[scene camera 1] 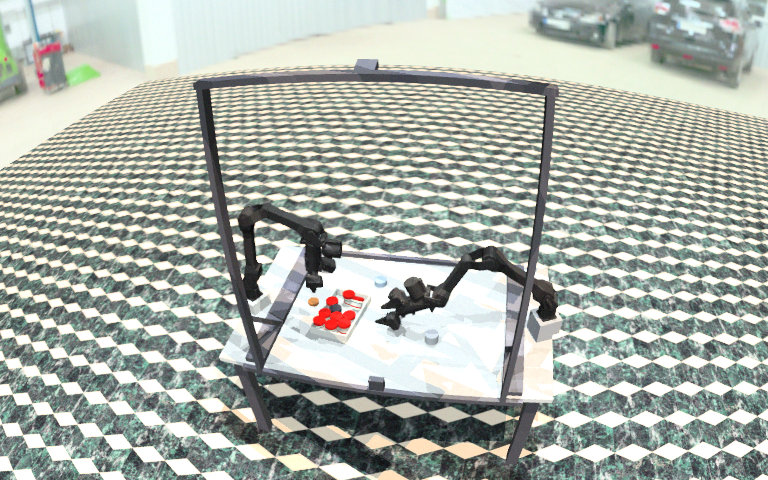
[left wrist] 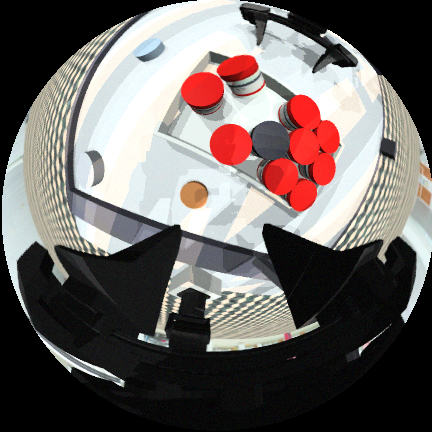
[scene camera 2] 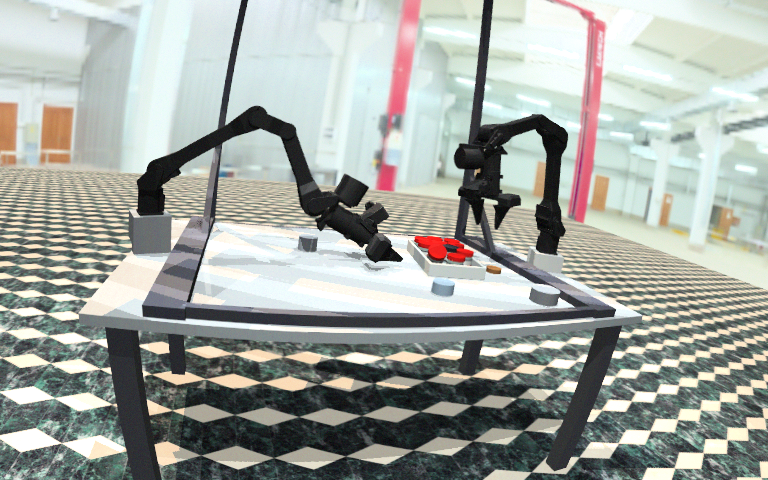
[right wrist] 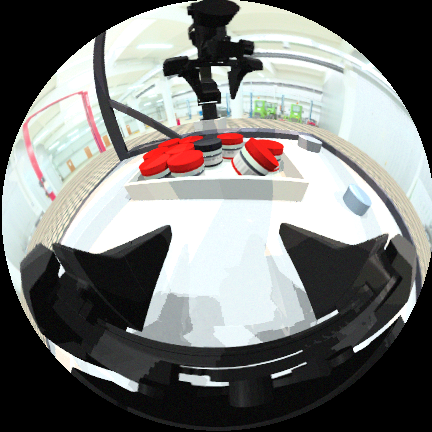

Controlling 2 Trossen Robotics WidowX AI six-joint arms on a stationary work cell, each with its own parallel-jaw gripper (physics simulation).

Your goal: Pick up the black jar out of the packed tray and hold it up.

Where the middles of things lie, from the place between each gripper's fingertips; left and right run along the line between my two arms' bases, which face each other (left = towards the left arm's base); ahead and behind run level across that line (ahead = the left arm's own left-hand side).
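From my right hand, the black jar (left wrist: 270, 140) is 160 mm to the left and 10 mm behind. The tray (left wrist: 187, 125) is 140 mm to the left of that same hand, 10 mm behind it and 40 mm below it.
As for my left hand, the black jar is 3 cm behind it, 9 cm to the right of it and 9 cm below it, while the tray is 2 cm behind that hand, 10 cm to the right of it and 13 cm below it.
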